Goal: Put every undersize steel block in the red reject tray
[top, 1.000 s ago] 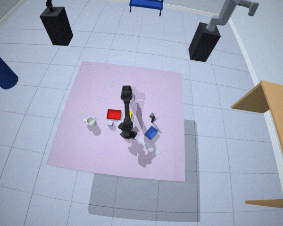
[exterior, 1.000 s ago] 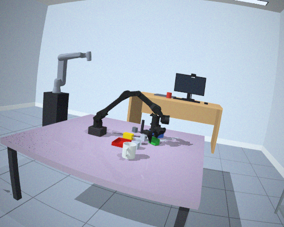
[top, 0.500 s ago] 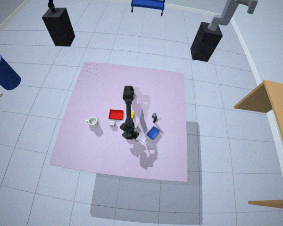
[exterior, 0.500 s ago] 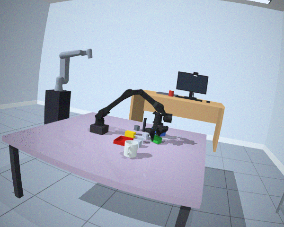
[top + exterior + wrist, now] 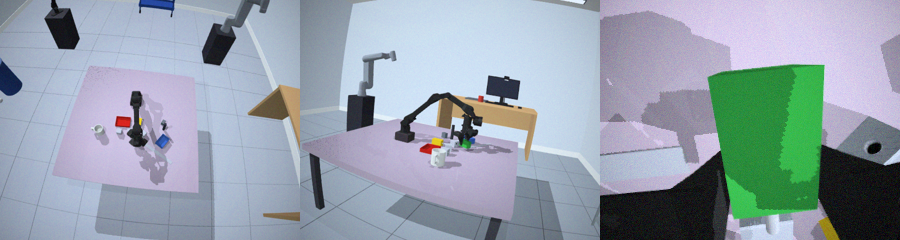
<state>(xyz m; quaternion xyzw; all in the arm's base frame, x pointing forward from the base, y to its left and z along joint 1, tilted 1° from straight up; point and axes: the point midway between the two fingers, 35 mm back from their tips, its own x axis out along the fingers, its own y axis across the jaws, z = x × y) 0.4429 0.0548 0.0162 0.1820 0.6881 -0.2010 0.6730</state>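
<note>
Right now the steel block is 80 mm behind my gripper tip, 180 mm to the right of it and 20 mm below it. From my gripper tip the other things lie so: yellow gauge 160 mm behind, 20 mm below; green GO gauge 10 mm behind, 10 mm to the left, 20 mm above; grey ruler 90 mm ahead, 200 mm to the left, 40 mm below.
</note>
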